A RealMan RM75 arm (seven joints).
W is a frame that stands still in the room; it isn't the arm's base.
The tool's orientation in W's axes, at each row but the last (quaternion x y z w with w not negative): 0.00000, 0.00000, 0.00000, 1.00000; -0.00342, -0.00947, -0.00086, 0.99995; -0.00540, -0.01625, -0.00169, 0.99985; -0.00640, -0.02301, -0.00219, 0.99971; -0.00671, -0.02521, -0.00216, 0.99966; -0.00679, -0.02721, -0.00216, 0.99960; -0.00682, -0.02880, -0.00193, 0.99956; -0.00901, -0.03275, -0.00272, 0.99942; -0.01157, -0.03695, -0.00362, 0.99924; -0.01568, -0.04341, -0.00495, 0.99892; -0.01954, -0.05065, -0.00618, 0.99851
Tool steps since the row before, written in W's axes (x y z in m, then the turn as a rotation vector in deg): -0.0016, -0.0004, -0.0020, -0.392, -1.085, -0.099; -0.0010, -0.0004, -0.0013, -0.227, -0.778, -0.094; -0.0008, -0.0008, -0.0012, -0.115, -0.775, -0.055; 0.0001, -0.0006, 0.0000, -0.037, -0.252, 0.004; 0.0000, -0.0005, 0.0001, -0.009, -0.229, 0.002; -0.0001, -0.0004, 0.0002, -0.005, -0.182, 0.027; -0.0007, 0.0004, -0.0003, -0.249, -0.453, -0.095; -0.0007, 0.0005, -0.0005, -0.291, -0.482, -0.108; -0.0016, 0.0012, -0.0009, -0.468, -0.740, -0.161; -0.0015, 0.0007, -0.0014, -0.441, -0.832, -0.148; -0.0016, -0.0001, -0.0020, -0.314, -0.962, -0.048
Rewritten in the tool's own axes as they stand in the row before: -0.0016, -0.0004, -0.0020, -0.392, -1.085, -0.099; -0.0010, -0.0004, -0.0013, -0.227, -0.778, -0.095; -0.0008, -0.0008, -0.0012, -0.114, -0.775, -0.060; 0.0001, -0.0006, 0.0000, -0.036, -0.252, 0.002; 0.0000, -0.0005, 0.0001, -0.008, -0.229, -0.001; -0.0001, -0.0004, 0.0002, -0.003, -0.182, 0.025; -0.0007, 0.0004, -0.0003, -0.252, -0.453, -0.087; -0.0007, 0.0005, -0.0004, -0.295, -0.482, -0.097; -0.0017, 0.0012, -0.0008, -0.474, -0.740, -0.143; -0.0016, 0.0007, -0.0012, -0.445, -0.832, -0.136; -0.0018, 0.0000, -0.0018, -0.307, -0.964, -0.054
